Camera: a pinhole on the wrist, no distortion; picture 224 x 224 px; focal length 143.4 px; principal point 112.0 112.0 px. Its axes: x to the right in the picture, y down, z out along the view. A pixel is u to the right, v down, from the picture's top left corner.
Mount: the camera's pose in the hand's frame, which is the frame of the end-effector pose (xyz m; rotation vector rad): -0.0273 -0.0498 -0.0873 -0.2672 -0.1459 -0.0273
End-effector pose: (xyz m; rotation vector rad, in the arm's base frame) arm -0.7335 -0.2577 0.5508 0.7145 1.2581 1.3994
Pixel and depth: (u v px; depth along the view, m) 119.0 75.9 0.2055
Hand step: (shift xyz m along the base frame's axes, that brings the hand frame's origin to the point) 0.1396 -0.0147 0.0001
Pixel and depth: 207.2 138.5 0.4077
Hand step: 0.2088 0.2897 0.1660
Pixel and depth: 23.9 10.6 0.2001
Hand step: 0.1990 -0.1539 -0.0534
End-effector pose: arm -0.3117 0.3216 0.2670 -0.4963 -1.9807 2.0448
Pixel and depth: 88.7 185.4 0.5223
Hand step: 0.0411 -0.3851 -0.3288
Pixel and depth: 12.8 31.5 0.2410
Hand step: 0.1421 -0.2296 0.1333
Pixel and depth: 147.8 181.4 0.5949
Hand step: -0.1989 -0.3859 -0.3795
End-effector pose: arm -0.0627 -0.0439 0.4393 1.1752 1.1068 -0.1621
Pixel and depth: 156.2 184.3 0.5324
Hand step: 0.4793 -0.1146 0.1568
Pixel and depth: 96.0 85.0 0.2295
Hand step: 0.0220 -0.1604 0.0401
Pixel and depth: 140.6 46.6 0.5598
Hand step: 0.2252 -0.4892 -0.1132
